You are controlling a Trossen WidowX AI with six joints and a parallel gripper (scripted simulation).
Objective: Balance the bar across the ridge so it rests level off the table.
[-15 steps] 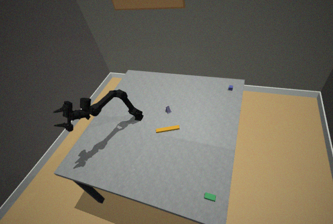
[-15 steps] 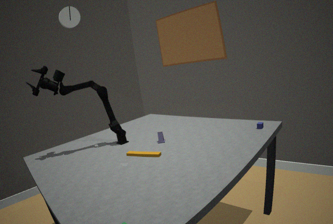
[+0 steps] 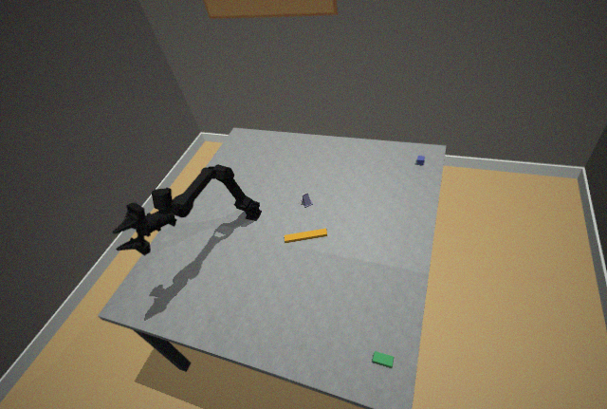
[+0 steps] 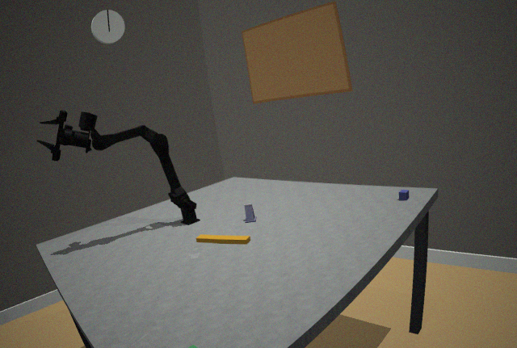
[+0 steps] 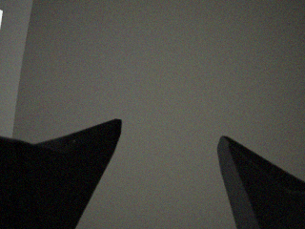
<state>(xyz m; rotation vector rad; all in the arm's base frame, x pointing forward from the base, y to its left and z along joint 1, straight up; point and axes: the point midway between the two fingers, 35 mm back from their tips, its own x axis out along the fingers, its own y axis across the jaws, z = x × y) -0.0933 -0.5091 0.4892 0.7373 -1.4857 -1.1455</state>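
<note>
The orange bar is 410 mm ahead of my gripper tip, 470 mm to the left of it and 490 mm below it. From my gripper tip the other things lie so: blue cube 840 mm ahead, 1040 mm to the left, 490 mm below; then flat green block 840 mm ahead, 40 mm to the left, 490 mm below.
</note>
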